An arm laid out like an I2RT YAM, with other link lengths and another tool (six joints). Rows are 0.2 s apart.
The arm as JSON. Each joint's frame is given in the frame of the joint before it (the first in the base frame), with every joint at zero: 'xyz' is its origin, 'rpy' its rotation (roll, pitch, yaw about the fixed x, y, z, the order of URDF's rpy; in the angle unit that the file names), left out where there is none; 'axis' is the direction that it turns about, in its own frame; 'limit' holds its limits. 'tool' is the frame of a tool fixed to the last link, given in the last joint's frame.
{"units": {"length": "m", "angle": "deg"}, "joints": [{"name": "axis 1", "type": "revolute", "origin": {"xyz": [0.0, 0.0, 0.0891]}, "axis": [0.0, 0.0, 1.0], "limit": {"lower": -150.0, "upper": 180.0}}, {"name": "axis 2", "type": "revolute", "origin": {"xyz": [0.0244, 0.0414, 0.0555]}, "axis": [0.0, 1.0, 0.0], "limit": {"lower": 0.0, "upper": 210.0}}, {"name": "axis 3", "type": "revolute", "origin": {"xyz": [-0.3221, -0.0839, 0.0]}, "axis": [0.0, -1.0, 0.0], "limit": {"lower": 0.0, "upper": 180.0}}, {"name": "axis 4", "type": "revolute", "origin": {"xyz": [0.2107, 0.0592, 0.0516]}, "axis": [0.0, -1.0, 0.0], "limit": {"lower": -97.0, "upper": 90.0}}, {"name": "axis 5", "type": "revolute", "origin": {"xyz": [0.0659, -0.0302, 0.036]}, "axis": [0.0, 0.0, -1.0], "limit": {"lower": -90.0, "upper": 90.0}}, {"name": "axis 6", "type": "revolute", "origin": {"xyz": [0.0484, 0.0, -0.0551]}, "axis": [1.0, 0.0, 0.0], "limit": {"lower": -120.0, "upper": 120.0}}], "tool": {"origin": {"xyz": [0.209, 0.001, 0.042], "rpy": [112.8, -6.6, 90.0]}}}
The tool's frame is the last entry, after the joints.
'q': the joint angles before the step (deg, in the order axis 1, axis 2, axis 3, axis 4, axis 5, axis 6). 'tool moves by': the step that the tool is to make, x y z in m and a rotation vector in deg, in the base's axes. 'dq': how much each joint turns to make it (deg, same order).
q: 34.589, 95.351, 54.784, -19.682, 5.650, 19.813
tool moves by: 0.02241, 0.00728, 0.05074, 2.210, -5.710, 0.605
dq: -0.810, -2.973, 5.247, -2.055, 0.393, -1.946
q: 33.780, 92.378, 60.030, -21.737, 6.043, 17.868
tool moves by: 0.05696, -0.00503, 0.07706, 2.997, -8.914, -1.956
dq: -4.392, 0.350, 11.104, -1.247, 0.024, -3.234
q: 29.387, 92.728, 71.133, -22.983, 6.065, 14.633
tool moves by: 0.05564, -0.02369, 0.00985, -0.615, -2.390, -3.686
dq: -5.290, 6.295, 7.433, 0.961, -0.044, -2.295
